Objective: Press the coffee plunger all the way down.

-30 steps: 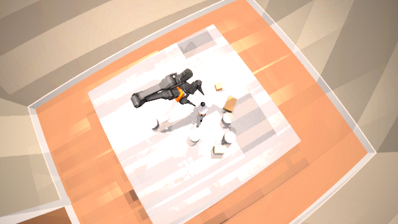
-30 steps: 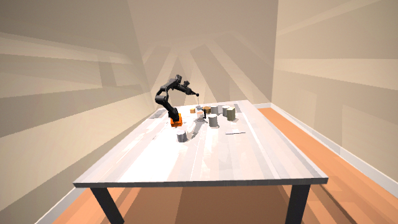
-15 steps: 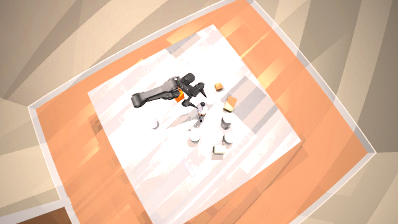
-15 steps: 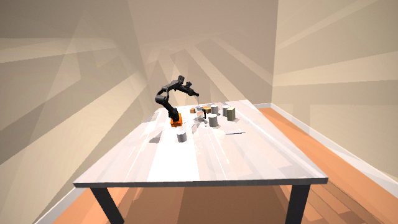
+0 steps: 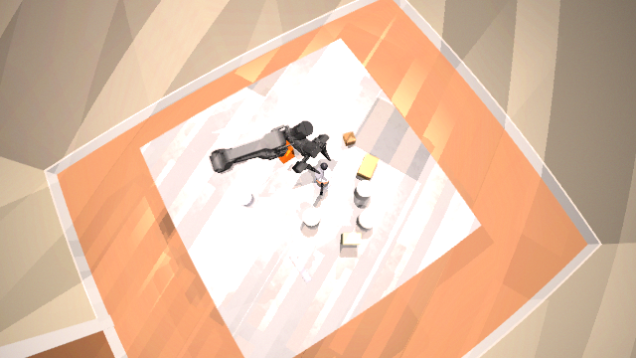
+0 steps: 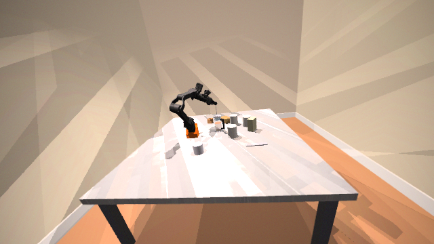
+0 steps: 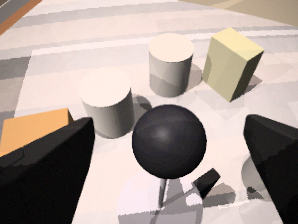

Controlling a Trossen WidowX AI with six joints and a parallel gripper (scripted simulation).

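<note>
My gripper tip is now 140 mm above the coffee press, 10 mm to the left of it and 10 mm short of it. Round my gripper tip: grey cylinder 360 mm to the right, 230 mm below, 140 mm behind; then orange block 240 mm below, 220 mm to the left, 60 mm ahead; then pale yellow block 300 mm ahead, 210 mm below, 60 mm to the right.
</note>
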